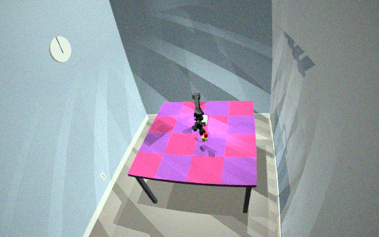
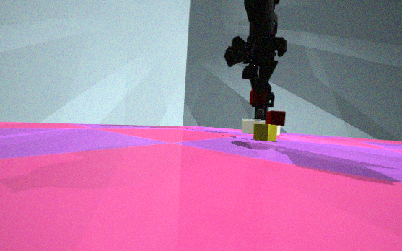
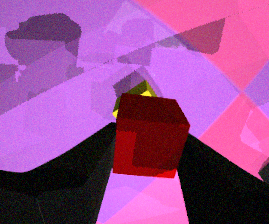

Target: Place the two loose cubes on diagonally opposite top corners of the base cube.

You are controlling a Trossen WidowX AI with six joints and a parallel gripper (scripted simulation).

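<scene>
My gripper tip is 9 cm above the yellow cube, 2 cm to the right of it and 1 cm past it.
</scene>
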